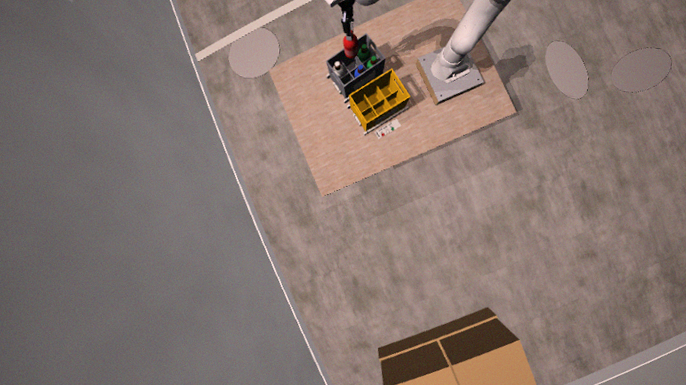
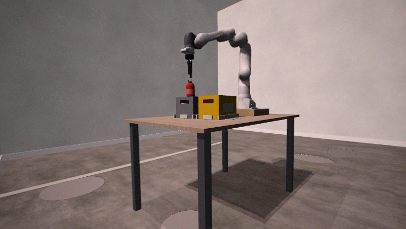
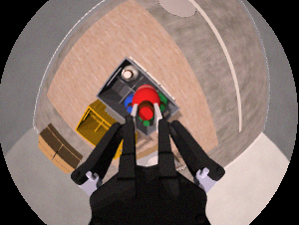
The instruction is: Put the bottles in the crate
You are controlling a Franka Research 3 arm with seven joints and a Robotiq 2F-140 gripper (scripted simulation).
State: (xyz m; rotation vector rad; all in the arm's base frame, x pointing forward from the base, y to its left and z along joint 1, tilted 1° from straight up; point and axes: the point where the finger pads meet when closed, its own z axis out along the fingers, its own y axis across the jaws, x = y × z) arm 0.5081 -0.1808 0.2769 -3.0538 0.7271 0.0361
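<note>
Now: hand 8 cm above the red bottle. From my hand the other things lie so: blue bottle 26 cm below, 8 cm to the left, 3 cm behind; then white bottle 26 cm below, 9 cm ahead, 2 cm to the left; then grey crate 26 cm below, 4 cm to the left, 1 cm behind.
</note>
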